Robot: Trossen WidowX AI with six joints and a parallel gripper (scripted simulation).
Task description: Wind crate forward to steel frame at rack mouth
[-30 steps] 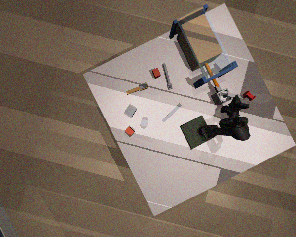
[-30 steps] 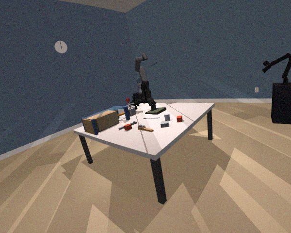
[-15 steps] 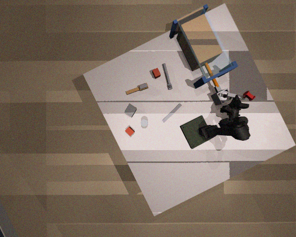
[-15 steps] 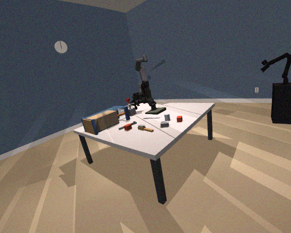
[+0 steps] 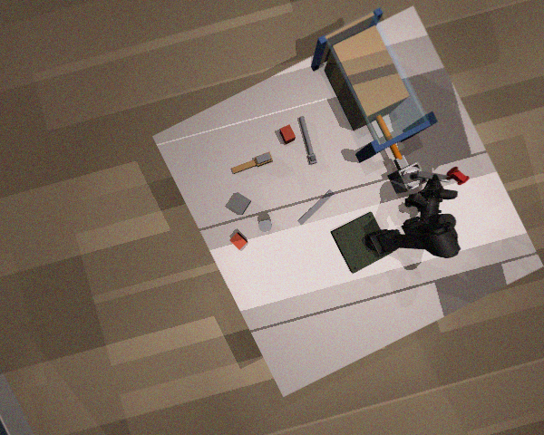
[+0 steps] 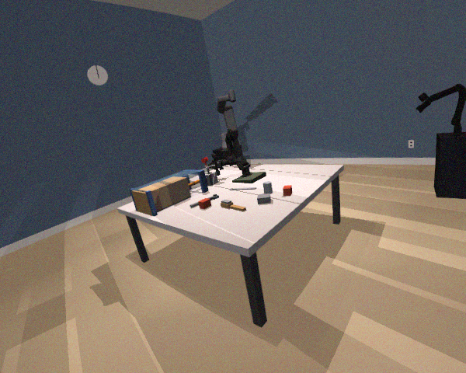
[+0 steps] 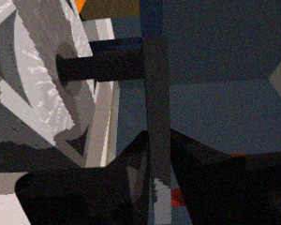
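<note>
My gripper tip is 1 cm to the left of the winch handle, 1 cm below it and 1 cm past it. From my gripper tip the other things lie so: blue frame (19 cm ahead, 3 cm to the left, 3 cm below); red knob (4 cm to the right, 4 cm behind, 4 cm above); grey winch (11 cm below, 3 cm to the left, 1 cm ahead).
</note>
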